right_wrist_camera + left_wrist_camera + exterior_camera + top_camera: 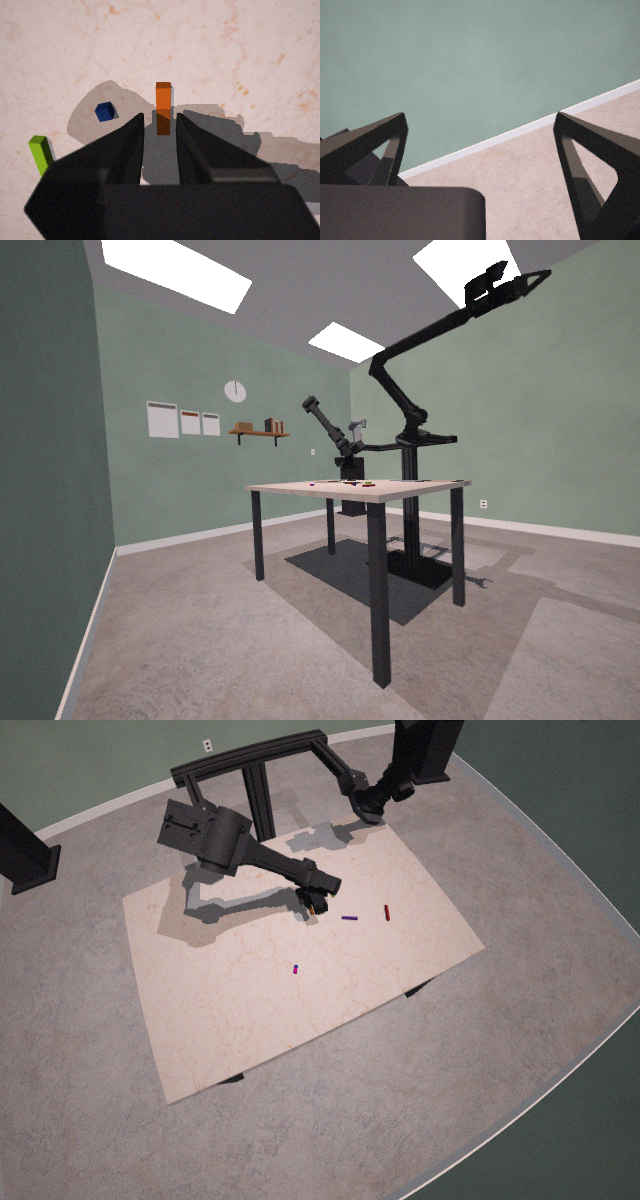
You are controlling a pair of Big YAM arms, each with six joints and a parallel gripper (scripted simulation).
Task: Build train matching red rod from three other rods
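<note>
Right now the orange rod is 30 mm below my right hand. Round my right hand: purple rod (130 mm to the left, 80 mm ahead, 30 mm below); then magenta rod (220 mm ahead, 140 mm to the right, 30 mm below); then lime rod (110 mm to the left, 60 mm behind, 30 mm below).
</note>
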